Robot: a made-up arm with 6 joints.
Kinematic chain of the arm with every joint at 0, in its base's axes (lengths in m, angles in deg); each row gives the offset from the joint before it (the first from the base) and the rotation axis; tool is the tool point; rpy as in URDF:
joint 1: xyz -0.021 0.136 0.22 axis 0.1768 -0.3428 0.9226
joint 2: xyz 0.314 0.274 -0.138 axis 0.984 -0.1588 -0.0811
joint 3: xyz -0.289 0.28 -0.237 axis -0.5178 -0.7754 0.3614
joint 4: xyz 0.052 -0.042 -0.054 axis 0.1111 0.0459 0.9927
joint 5: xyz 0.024 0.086 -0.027 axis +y
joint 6: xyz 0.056 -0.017 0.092 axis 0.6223 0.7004 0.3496
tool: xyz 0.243 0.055 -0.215 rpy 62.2 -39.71 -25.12
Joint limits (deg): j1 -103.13..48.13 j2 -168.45..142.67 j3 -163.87..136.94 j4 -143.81..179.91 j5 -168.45..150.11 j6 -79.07..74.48
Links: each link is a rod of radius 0.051 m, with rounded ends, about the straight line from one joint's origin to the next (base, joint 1, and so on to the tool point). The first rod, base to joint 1, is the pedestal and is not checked.
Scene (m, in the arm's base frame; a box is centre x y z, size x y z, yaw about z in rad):
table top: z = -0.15
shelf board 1: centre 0.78 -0.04 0 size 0.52 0.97 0.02 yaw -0.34
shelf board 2: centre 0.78 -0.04 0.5 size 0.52 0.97 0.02 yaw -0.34
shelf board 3: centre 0.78 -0.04 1 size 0.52 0.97 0.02 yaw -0.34
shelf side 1: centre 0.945 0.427 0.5 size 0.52 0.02 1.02 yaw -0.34
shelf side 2: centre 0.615 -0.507 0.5 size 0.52 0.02 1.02 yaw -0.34
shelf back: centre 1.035 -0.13 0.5 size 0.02 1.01 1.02 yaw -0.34
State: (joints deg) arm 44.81 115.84 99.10 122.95 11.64 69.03
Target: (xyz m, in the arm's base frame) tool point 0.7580 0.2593 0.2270
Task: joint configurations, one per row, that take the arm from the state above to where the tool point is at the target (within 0.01 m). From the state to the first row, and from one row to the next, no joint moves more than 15 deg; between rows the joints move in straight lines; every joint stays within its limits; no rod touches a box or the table.
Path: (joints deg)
1: 32.29 121.04 105.93 118.39 14.66 62.90
2: 19.77 126.24 112.77 113.83 17.68 56.77
3: 7.26 131.45 119.60 109.27 20.70 50.64
4: -5.26 136.65 126.43 104.71 23.72 44.50
5: -17.78 141.85 133.27 100.15 26.74 38.37
6: -31.01 132.94 120.50 93.45 20.63 33.66
7: -44.23 124.02 107.74 86.74 14.51 28.95
8: -57.46 115.11 94.97 80.04 8.40 24.25

